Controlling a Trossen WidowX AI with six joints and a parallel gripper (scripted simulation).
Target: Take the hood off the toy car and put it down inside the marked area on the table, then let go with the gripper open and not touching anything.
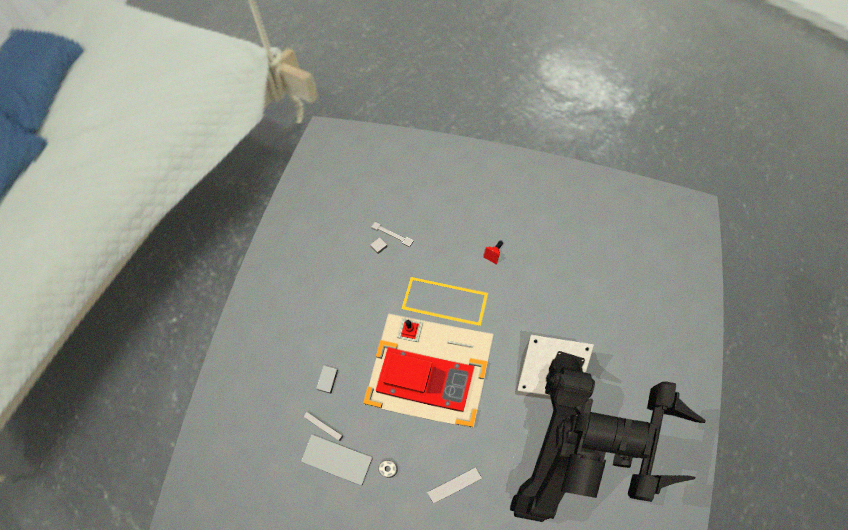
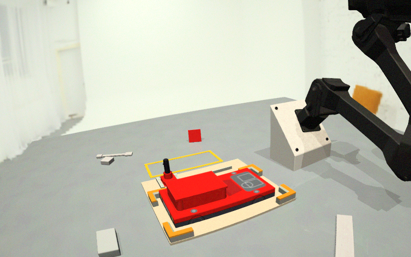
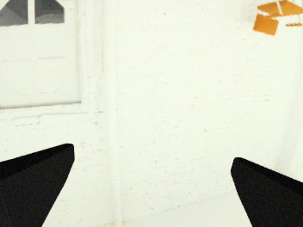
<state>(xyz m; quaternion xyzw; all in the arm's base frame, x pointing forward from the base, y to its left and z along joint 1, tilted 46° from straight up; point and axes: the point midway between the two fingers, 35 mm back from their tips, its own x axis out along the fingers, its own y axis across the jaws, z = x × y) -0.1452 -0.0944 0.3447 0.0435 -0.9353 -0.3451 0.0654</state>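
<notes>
The hood lies 540 mm ahead of my gripper tip, 350 mm below it and 90 mm to the right of it.
</notes>
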